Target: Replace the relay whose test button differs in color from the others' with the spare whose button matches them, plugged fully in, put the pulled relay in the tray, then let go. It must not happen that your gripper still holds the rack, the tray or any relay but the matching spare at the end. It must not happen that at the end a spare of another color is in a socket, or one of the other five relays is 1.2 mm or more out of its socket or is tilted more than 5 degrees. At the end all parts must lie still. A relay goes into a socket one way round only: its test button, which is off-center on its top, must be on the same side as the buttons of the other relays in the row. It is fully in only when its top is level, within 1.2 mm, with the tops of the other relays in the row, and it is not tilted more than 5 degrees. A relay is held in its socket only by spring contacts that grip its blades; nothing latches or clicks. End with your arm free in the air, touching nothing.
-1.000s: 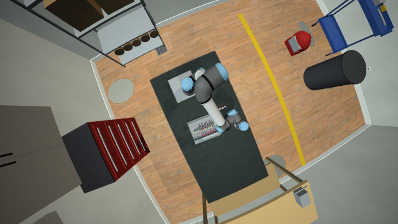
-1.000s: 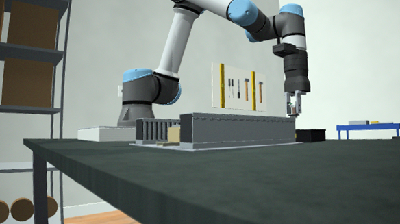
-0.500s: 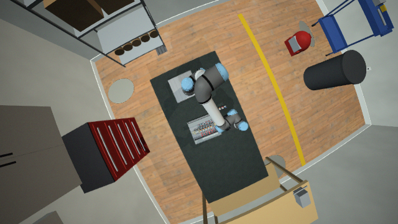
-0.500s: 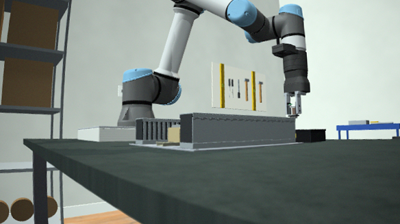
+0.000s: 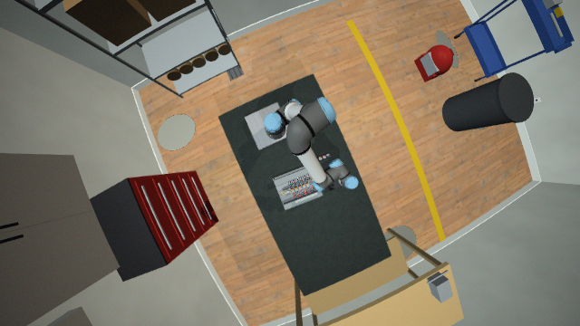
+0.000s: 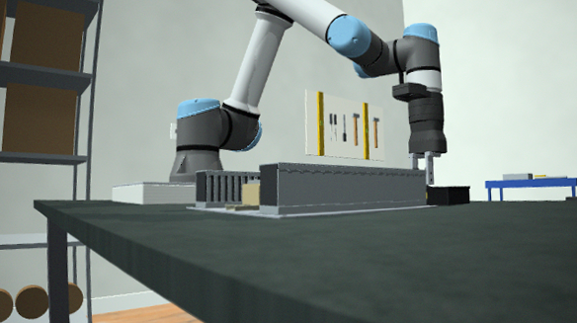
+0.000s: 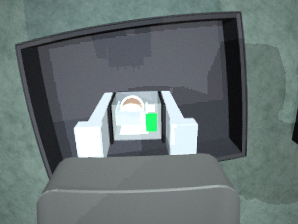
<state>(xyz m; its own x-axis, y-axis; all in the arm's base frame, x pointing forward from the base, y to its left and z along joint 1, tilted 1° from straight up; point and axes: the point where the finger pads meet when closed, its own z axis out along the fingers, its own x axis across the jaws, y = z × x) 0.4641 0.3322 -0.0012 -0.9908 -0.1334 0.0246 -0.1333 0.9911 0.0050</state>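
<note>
My hand is 4 cm above the tray. The rest, counted from my hand: panel (1 cm ahead, 28 cm to the right, 6 cm below); then white relay (1 cm below).
</note>
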